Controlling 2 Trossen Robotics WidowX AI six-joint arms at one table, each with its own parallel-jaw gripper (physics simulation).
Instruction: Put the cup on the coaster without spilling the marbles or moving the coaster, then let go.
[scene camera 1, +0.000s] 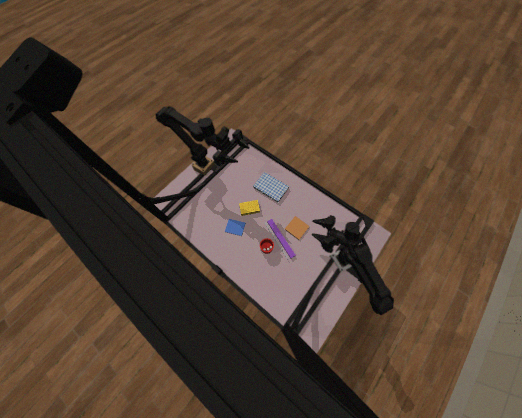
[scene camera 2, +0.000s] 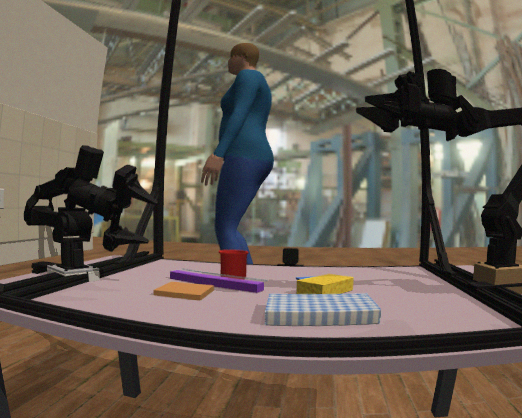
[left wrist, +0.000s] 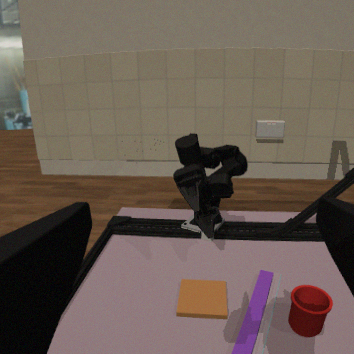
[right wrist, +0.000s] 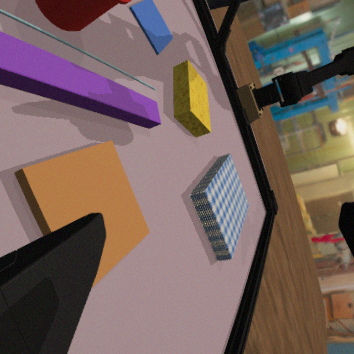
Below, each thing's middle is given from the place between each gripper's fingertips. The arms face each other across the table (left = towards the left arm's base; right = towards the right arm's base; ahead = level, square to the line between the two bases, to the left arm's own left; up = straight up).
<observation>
I see the orange square (scene camera 2: 180, 290) 14 cm below my right hand and 7 cm to the left of it. Also, from my right hand: purple bar (scene camera 2: 245, 284) (13 cm below, 11 cm to the left, 11 cm behind).
My left gripper is now 370 mm above the purple bar, 300 mm to the left of it and 120 mm past it. Round my left hand: orange square (380 mm below, 350 mm to the right, 10 mm behind).
</observation>
